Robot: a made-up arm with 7 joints. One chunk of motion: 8 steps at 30 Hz.
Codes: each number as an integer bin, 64 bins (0 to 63) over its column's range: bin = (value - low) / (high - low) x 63, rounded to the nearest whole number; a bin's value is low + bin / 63 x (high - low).
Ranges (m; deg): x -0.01..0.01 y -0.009..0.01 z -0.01..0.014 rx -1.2..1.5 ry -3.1..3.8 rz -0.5..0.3
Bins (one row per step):
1: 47 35 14 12 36 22
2: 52 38 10 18 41 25
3: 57 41 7 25 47 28
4: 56 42 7 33 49 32
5: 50 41 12 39 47 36
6: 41 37 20 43 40 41
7: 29 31 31 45 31 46
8: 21 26 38 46 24 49
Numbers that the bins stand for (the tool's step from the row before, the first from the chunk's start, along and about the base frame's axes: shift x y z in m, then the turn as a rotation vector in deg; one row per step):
1: 0.00492 0.00156 -0.00467 -0.686 0.843 -0.221
2: 0.00651 0.00246 -0.00619 -0.429 1.390 -0.183
3: 0.00810 0.00337 -0.00733 -0.129 2.048 -0.144
4: 0.00778 0.00367 -0.00733 0.214 2.267 -0.094
5: 0.00587 0.00337 -0.00543 0.471 2.048 -0.043
6: 0.00302 0.00216 -0.00238 0.643 1.281 0.021
7: -0.00079 0.00035 0.00181 0.729 0.295 0.084
8: -0.00333 -0.00116 0.00448 0.771 -0.471 0.122

